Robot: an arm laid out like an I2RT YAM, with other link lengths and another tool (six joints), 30 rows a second.
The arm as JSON. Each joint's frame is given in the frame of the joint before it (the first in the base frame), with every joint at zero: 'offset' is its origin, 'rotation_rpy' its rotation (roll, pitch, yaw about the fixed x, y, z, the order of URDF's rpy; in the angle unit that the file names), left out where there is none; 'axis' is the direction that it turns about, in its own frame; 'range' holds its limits. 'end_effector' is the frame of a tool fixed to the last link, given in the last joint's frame.
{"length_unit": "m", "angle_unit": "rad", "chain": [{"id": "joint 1", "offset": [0.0, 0.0, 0.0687], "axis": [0.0, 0.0, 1.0], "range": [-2.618, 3.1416]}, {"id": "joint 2", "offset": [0.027, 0.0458, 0.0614], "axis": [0.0, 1.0, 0.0], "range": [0.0, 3.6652]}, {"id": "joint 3", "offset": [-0.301, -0.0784, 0.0], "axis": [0.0, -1.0, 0.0], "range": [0.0, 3.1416]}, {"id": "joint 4", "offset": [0.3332, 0.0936, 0.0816], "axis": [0.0, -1.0, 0.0], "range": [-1.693, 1.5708]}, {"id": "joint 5", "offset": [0.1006, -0.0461, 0.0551], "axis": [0.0, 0.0, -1.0], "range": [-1.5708, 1.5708]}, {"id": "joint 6", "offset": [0.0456, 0.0, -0.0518], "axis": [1.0, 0.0, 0.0], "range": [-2.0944, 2.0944]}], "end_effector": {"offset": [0.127, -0.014, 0.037], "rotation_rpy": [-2.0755, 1.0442, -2.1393]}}
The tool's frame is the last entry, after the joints.
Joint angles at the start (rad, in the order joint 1, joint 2, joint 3, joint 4, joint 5, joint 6): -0.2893, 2.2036, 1.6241, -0.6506, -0.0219, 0.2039
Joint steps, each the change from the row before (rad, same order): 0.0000, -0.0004, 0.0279, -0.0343, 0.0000, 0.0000; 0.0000, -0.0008, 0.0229, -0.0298, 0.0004, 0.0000; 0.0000, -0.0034, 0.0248, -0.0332, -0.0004, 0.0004; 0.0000, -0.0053, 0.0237, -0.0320, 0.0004, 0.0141; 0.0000, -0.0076, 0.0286, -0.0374, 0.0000, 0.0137; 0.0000, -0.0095, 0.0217, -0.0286, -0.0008, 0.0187; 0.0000, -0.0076, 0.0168, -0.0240, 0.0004, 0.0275; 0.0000, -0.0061, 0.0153, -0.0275, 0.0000, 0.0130; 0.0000, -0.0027, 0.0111, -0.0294, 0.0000, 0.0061; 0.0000, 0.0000, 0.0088, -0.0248, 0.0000, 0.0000; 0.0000, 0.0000, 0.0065, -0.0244, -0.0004, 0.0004; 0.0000, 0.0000, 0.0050, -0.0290, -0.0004, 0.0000; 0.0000, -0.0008, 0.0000, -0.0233, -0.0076, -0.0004; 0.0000, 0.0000, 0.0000, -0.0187, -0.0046, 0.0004
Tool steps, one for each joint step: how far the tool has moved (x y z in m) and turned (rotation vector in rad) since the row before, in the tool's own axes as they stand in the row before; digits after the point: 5 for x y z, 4 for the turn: -0.00200, -0.00091, -0.00837, -0.0015, 0.0058, -0.0003; -0.00105, -0.00068, -0.00709, -0.0011, 0.0060, -0.0002; -0.00100, -0.00064, -0.00924, -0.0017, 0.0047, 0.0000; -0.00041, -0.00114, -0.01007, -0.0042, 0.0030, 0.0135; -0.00063, -0.00119, -0.01316, -0.0040, 0.0012, 0.0131; -0.00023, -0.00103, -0.01229, -0.0053, -0.0027, 0.0179; 0.00087, -0.00111, -0.00942, -0.0070, -0.0003, 0.0266; 0.00207, -0.00025, -0.00758, -0.0046, 0.0060, 0.0124; 0.00403, 0.00039, -0.00348, -0.0042, 0.0154, 0.0055; 0.00366, 0.00055, -0.00132, -0.0025, 0.0158, -0.0003; 0.00428, 0.00073, -0.00034, -0.0033, 0.0176, -0.0001; 0.00591, 0.00103, 0.00078, -0.0042, 0.0236, -0.0006; 0.00561, 0.00228, 0.00204, -0.0107, 0.0210, -0.0028; 0.00458, 0.00156, 0.00202, -0.0075, 0.0177, -0.0011
